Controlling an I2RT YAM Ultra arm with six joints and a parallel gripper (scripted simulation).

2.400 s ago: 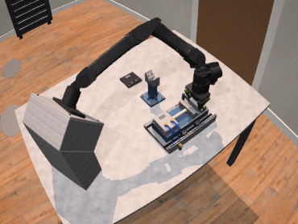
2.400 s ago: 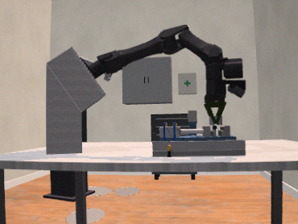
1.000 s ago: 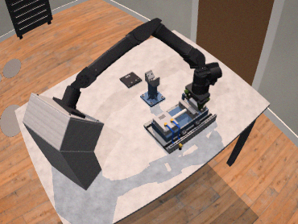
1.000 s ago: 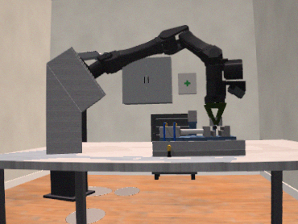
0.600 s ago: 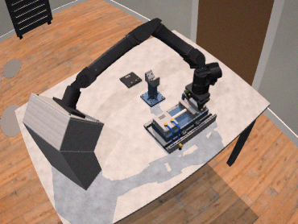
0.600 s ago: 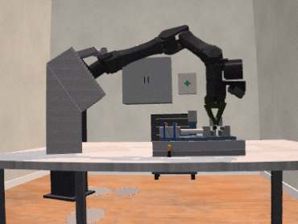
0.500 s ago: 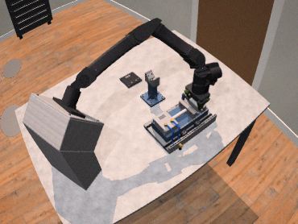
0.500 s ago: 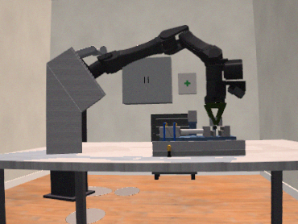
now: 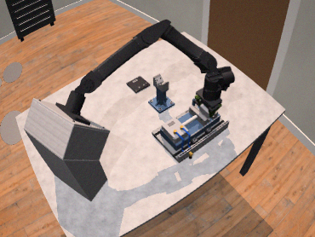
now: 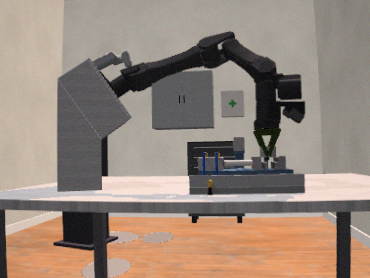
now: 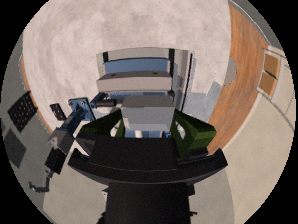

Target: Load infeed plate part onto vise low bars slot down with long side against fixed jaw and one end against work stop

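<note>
Now: the grey part right at my hand. From my hand the other things lie so: fixed jaw 3 cm to the left, 3 cm below, 3 cm ahead; then moving jaw 3 cm below, 3 cm behind, 1 cm to the left; then air cylinder rod 8 cm behind, 3 cm below.
</note>
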